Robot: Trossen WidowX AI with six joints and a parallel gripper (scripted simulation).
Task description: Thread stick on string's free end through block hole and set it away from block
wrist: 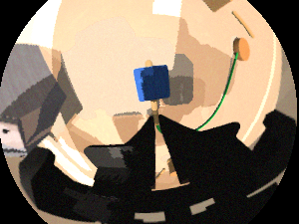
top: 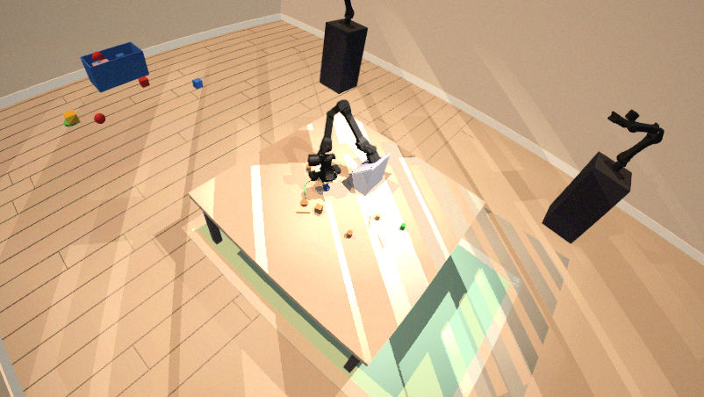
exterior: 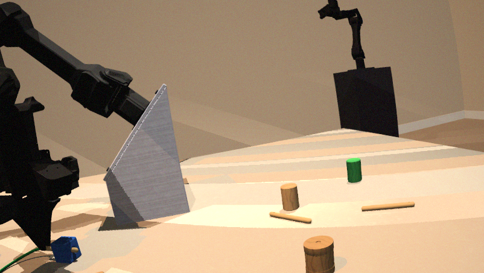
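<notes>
Right now my gripper tip is 10 mm short of the blue cube and 40 mm to the right of it. The rest, counted from my gripper tip: round wooden button (190 mm ahead, 40 mm to the left, 10 mm below); wooden peg (130 mm behind, 100 mm to the right); wooden block (160 mm ahead, 130 mm to the left).
</notes>
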